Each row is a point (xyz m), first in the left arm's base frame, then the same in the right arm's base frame.
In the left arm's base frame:
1: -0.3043 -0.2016 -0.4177
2: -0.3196 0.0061 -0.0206
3: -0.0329 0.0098 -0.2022
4: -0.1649 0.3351 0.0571
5: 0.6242 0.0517 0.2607
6: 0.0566 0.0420 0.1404
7: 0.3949 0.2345 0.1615
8: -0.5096 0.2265 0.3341
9: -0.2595 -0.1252 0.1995
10: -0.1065 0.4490 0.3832
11: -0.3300 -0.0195 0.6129
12: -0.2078 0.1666 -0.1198
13: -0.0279 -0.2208 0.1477
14: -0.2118 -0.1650 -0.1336
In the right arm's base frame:
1: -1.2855 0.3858 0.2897
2: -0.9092 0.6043 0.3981
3: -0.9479 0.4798 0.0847
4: -0.7289 0.8452 0.1798
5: -0.2469 0.2762 -0.2543
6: -0.5992 0.4925 0.1529
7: -0.4091 0.5307 -0.1852
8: -0.6441 0.9034 0.6233
9: -0.7047 0.4730 0.4991
10: -0.3972 0.9440 0.2337
11: -0.3514 0.6222 0.6991
12: -0.9281 0.6990 0.2012
13: -0.6646 0.2882 0.3268
14: -0.9871 0.3978 0.3277

